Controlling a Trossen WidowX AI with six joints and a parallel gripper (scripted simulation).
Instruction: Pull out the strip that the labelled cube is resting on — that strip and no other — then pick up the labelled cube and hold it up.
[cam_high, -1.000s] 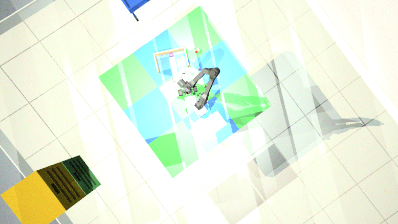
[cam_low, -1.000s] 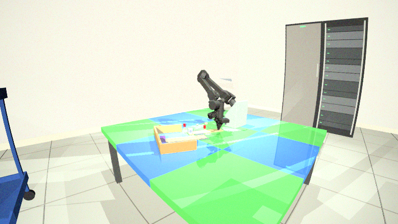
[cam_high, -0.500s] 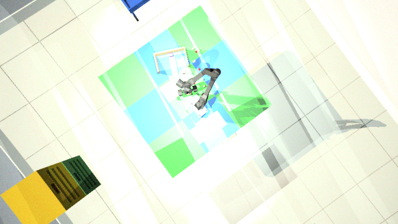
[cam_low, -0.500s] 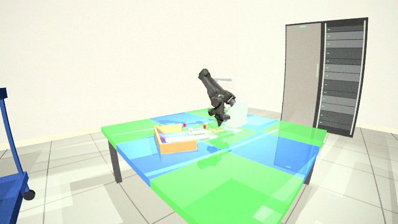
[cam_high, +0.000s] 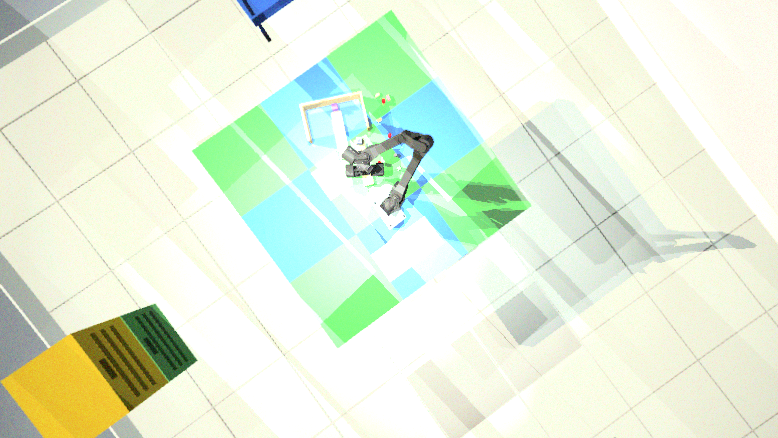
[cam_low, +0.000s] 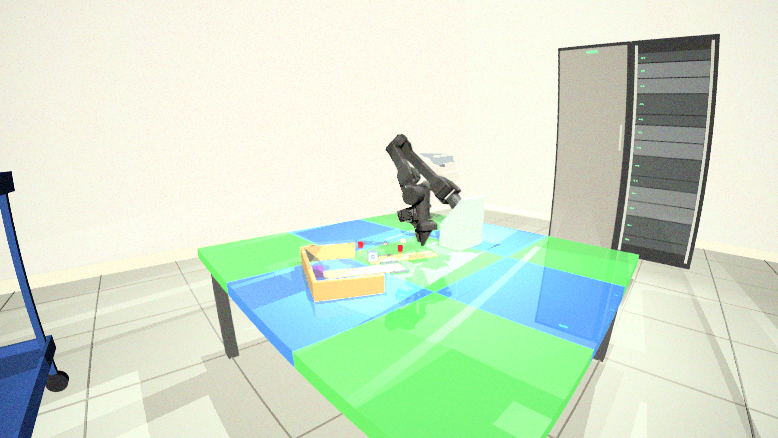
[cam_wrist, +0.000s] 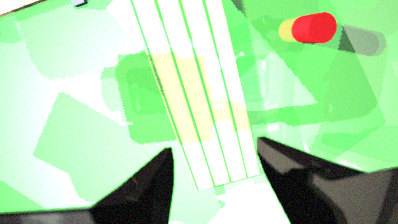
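Right now my gripper tip is 60 mm short of the strip, 40 mm above it and 30 mm to the left of it.
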